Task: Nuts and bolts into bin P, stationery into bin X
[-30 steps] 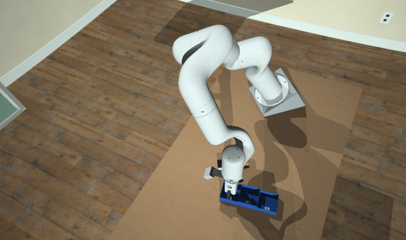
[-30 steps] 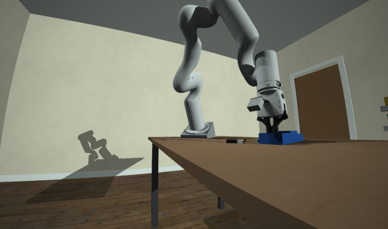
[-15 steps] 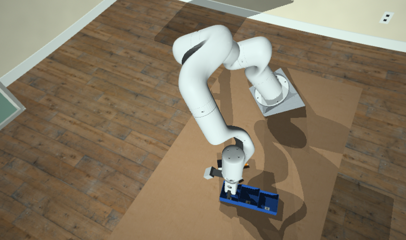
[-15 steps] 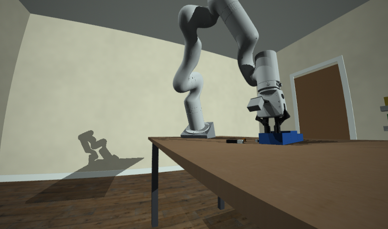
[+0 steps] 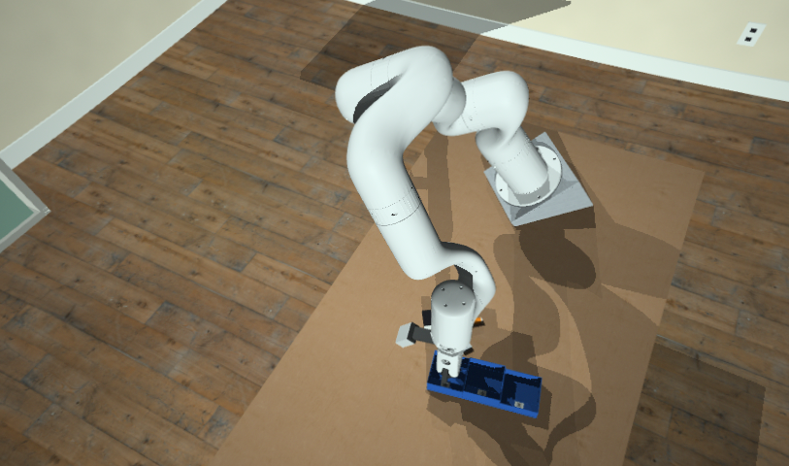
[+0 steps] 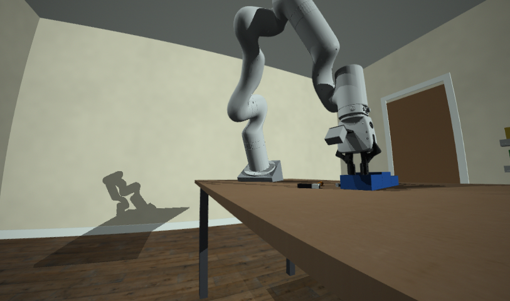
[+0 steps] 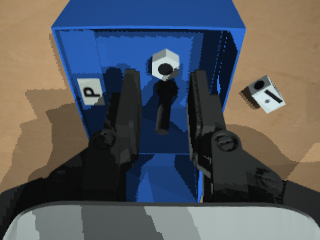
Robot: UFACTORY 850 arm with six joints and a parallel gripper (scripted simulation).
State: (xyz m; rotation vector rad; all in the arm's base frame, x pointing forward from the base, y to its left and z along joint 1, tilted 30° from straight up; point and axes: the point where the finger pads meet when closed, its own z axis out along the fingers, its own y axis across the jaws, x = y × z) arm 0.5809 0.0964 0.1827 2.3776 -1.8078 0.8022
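Right now my hand is 2 cm to the right of the black bolt and 3 cm above it. The rest, counted from my hand: black-and-white block: 9 cm behind, 10 cm to the right, 5 cm below; blue bin: 1 cm behind, 8 cm to the left, 3 cm below; nut: 4 cm below.
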